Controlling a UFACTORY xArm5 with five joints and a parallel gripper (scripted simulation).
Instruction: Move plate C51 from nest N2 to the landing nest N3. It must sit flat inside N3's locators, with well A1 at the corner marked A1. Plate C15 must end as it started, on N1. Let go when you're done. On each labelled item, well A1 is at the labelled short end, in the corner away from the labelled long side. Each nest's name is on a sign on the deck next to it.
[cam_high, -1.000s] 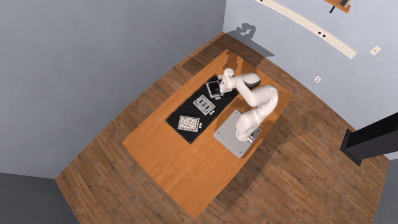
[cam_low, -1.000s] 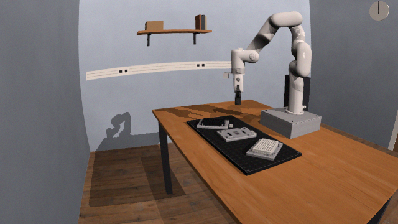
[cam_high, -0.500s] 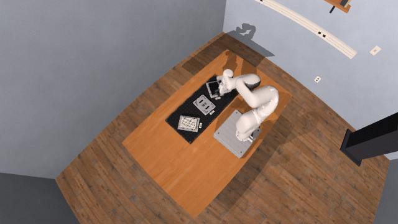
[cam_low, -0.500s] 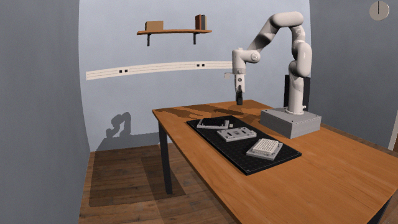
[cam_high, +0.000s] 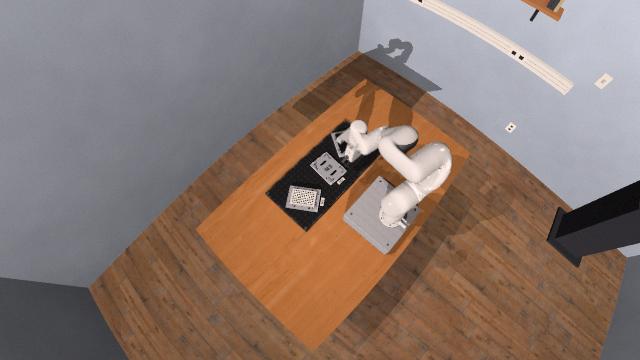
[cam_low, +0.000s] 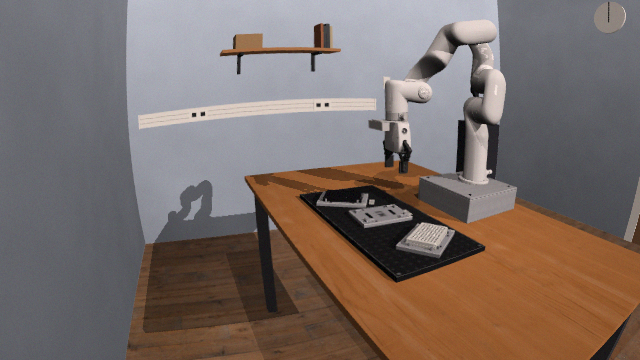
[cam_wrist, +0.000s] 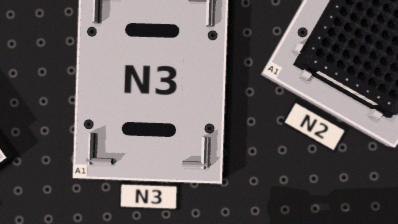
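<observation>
The black well plate is 130 mm ahead of my hand, 120 mm to the right of it and 110 mm below it. Also, from my hand: light grey nest (130 mm below, 130 mm ahead, 120 mm to the right); white well plate (290 mm to the left, 110 mm below, 70 mm ahead); A1 mark (120 mm below, 100 mm ahead, 30 mm to the right).
</observation>
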